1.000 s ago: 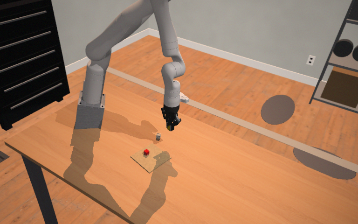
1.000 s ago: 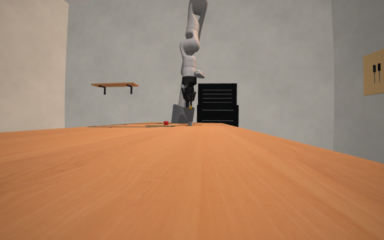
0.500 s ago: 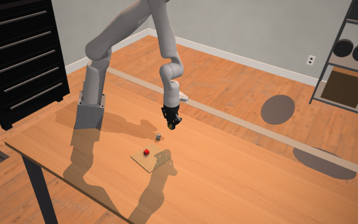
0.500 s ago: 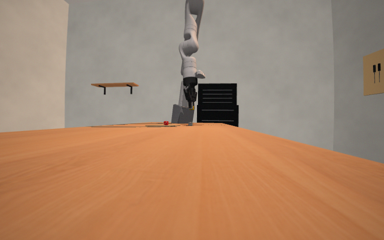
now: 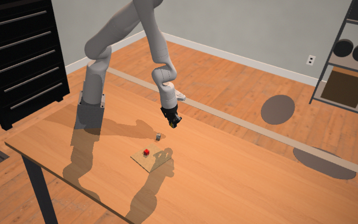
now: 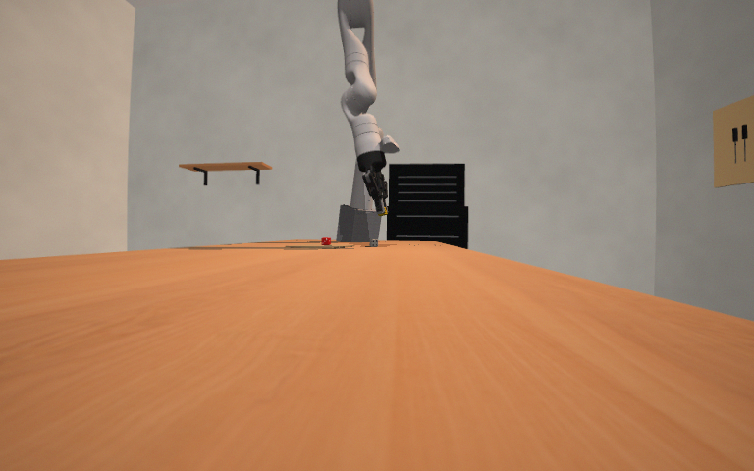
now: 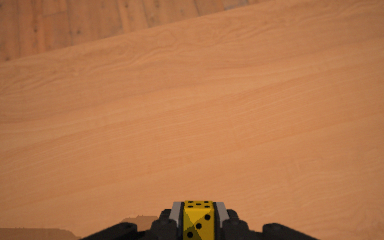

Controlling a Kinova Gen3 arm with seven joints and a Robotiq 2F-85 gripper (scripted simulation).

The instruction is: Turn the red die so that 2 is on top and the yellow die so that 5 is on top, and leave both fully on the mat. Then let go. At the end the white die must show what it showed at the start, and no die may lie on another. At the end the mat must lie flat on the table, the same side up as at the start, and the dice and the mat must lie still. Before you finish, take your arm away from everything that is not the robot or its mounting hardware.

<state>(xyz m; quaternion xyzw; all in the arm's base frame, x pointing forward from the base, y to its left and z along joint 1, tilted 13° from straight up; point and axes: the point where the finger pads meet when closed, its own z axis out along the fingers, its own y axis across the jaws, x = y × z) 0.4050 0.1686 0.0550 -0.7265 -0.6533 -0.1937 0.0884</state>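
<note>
Now: the white die 100 mm below my hand, 60 mm behind it and 30 mm to the right of it. From my hand the other things lie so: yellow die (10 mm below); tan mat (160 mm to the right, 110 mm below, 10 mm ahead); red die (160 mm to the right, 100 mm below, 20 mm behind).
</note>
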